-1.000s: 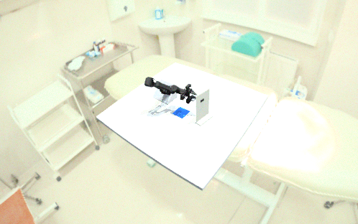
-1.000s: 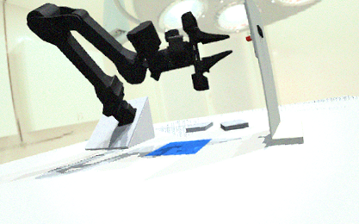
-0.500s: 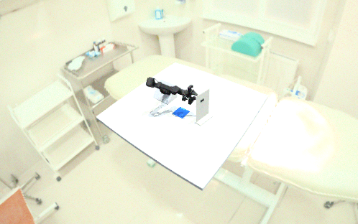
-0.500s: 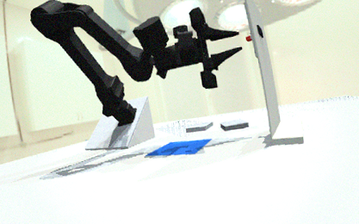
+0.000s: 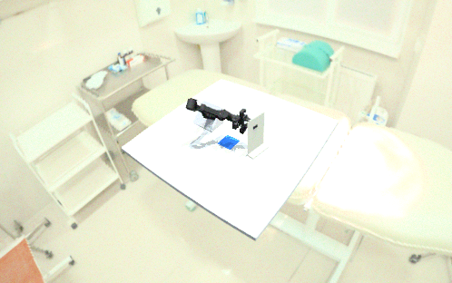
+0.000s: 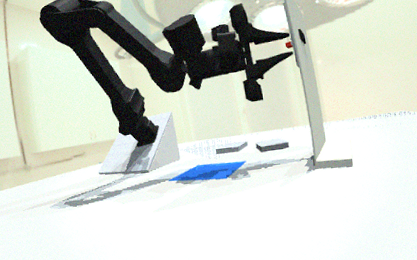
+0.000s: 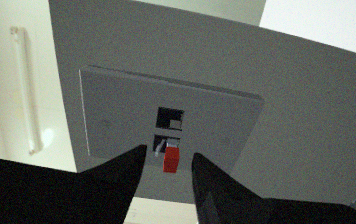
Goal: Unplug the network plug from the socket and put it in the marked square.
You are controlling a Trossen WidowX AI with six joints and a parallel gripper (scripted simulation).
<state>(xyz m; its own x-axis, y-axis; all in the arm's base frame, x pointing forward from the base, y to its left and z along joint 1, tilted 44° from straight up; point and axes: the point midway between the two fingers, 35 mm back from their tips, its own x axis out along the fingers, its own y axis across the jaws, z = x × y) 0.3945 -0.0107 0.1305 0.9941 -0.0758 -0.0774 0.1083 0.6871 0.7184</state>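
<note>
My gripper tip is now 10 mm short of the network plug. From my gripper tip the other things lie so: upright grey panel 30 mm ahead, 10 mm to the right, 80 mm below; then blue marked square 200 mm behind, 30 mm to the right, 210 mm below.
</note>
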